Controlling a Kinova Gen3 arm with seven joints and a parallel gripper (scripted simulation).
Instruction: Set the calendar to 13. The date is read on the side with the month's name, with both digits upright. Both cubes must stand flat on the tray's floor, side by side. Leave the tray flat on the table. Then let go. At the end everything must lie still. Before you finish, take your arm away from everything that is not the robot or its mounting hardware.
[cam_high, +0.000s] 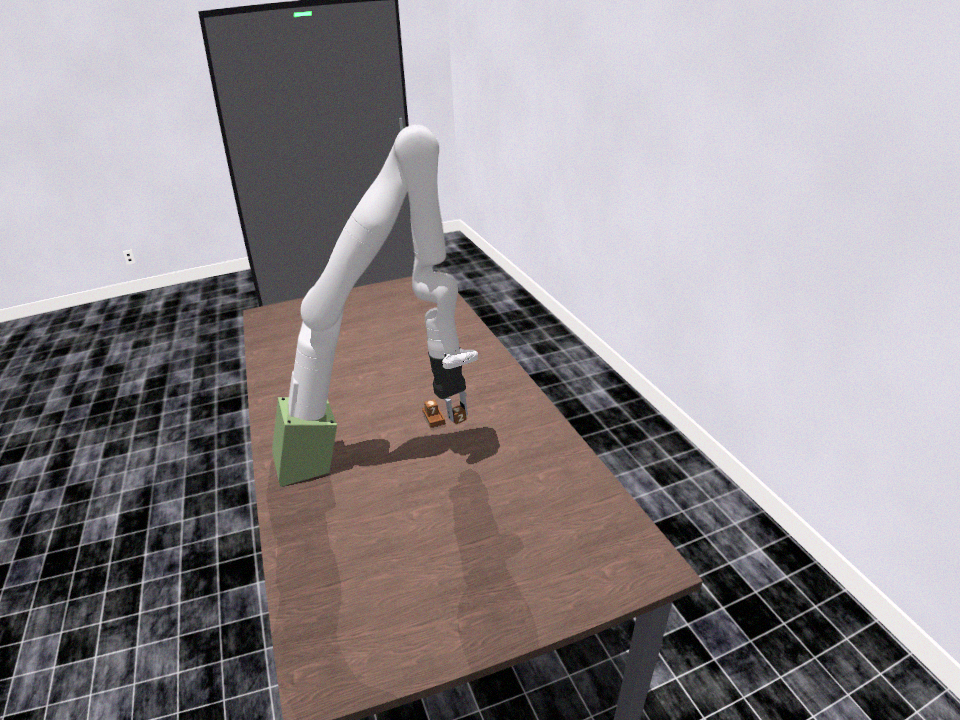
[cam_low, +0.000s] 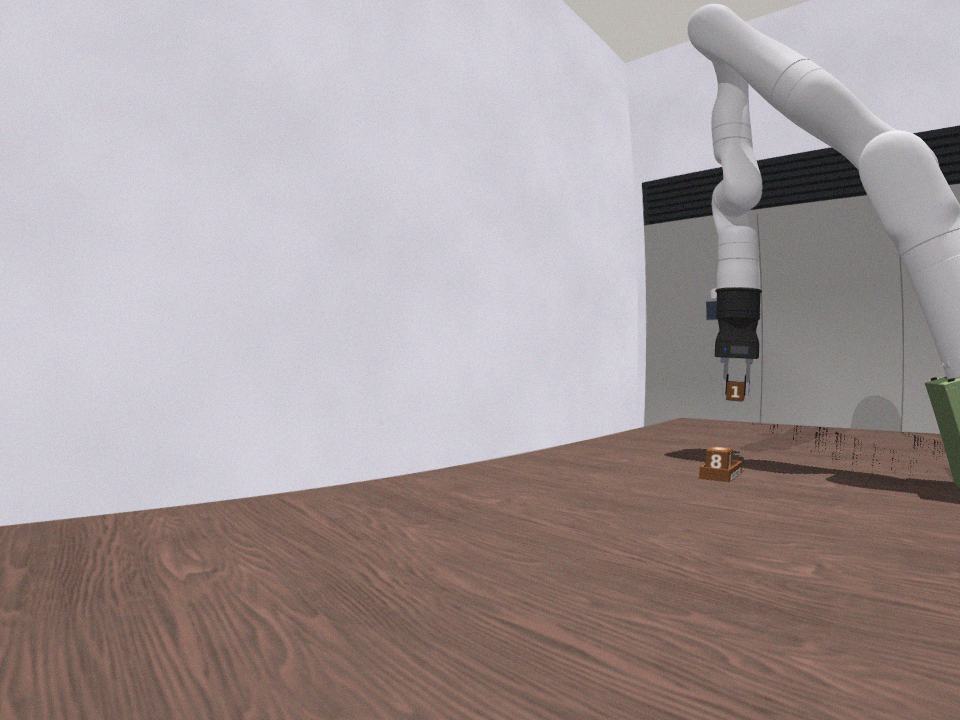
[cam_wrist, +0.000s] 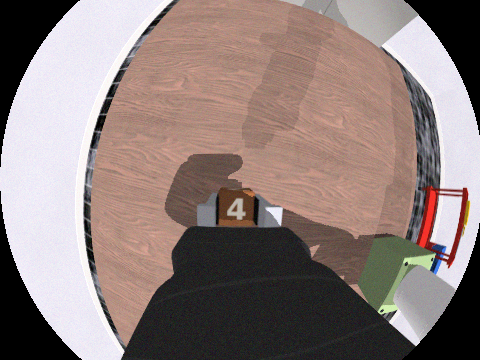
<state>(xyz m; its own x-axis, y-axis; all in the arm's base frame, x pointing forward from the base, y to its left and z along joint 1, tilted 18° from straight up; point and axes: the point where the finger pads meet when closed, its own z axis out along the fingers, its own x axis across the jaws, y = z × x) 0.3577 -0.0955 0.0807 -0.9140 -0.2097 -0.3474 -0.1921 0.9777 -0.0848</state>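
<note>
Right now my hand is 16 cm to the right of the calendar tray, 12 cm above it and 3 cm past it. Round my hand: brown number cube: 1 cm below.
</note>
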